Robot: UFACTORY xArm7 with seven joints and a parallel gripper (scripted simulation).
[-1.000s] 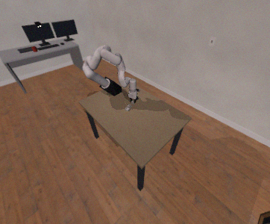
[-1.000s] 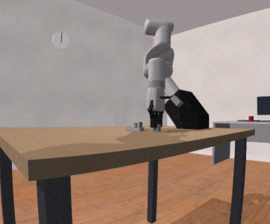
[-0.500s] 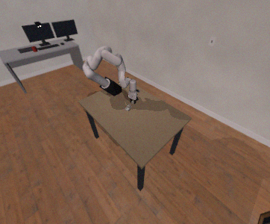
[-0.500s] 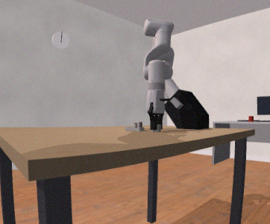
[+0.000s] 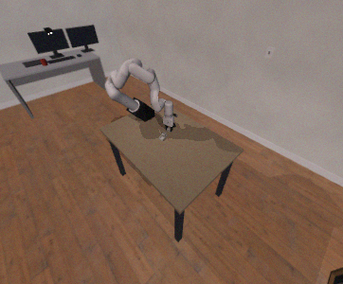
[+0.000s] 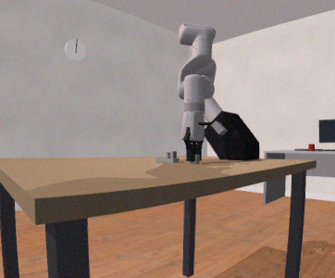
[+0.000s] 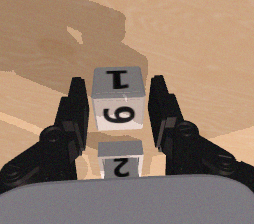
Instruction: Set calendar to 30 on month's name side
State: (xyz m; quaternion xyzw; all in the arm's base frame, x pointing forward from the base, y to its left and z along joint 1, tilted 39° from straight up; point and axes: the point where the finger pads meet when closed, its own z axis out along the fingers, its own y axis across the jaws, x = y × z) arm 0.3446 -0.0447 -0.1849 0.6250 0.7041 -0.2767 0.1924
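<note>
Right now my hand is 2 cm short of the low tray, 11 cm to the left of it and 2 cm above it.
</note>
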